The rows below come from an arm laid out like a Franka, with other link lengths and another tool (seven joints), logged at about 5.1 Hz.
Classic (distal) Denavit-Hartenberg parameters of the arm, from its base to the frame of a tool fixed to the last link. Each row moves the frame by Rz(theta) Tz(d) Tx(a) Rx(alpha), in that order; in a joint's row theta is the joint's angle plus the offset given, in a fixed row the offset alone. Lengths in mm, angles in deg.
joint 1: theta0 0, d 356.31, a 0, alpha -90
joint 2: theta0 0, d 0, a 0, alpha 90
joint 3: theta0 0, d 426.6, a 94.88, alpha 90
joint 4: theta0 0, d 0, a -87.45, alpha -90
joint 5: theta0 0, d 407.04, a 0, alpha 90
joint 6: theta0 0, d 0, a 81.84, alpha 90
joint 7: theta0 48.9, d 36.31, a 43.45, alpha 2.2
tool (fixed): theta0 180, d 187.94, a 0, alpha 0
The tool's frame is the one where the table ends.
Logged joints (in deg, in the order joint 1, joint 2, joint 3, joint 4, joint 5, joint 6, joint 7), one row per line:
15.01, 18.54, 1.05, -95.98, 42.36, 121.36, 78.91
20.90, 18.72, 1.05, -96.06, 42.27, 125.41, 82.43
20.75, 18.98, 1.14, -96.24, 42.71, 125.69, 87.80
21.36, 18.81, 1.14, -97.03, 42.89, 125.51, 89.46
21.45, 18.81, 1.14, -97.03, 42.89, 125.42, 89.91
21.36, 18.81, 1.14, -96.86, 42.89, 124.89, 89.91
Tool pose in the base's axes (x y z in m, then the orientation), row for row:
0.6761, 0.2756, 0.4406, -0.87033, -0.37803, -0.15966, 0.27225
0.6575, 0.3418, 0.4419, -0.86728, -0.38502, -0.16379, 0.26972
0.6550, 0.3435, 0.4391, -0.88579, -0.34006, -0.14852, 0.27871
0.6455, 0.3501, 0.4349, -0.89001, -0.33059, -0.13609, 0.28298
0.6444, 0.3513, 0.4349, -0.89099, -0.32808, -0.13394, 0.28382
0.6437, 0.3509, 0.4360, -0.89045, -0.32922, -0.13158, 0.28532
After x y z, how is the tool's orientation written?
As a quaternion, x y z w.
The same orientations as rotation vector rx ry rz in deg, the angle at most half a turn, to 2 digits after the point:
-134.23, -58.30, -24.62
-133.93, -59.46, -25.29
-136.17, -52.28, -22.83
-136.52, -50.71, -20.88
-136.61, -50.30, -20.54
-136.43, -50.44, -20.16

